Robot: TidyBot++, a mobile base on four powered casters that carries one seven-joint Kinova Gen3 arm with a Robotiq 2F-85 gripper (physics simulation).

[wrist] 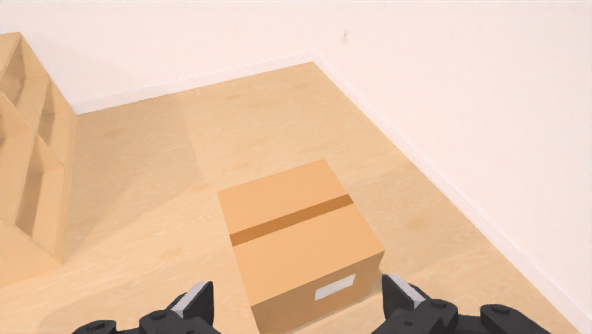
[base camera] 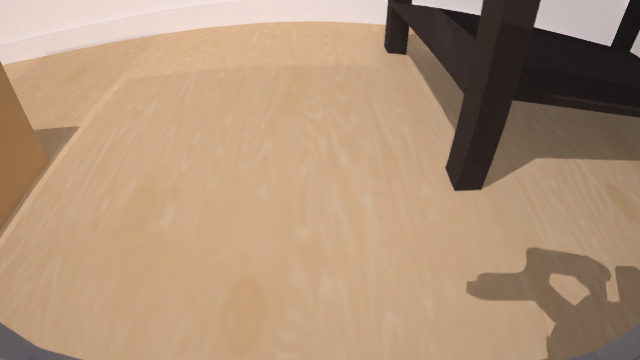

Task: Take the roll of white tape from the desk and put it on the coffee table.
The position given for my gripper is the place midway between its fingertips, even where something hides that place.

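Observation:
A light wooden shelf [wrist: 45, 125] and a brown cardboard box [wrist: 303, 248] are visible, as is my gripper [wrist: 298, 297].

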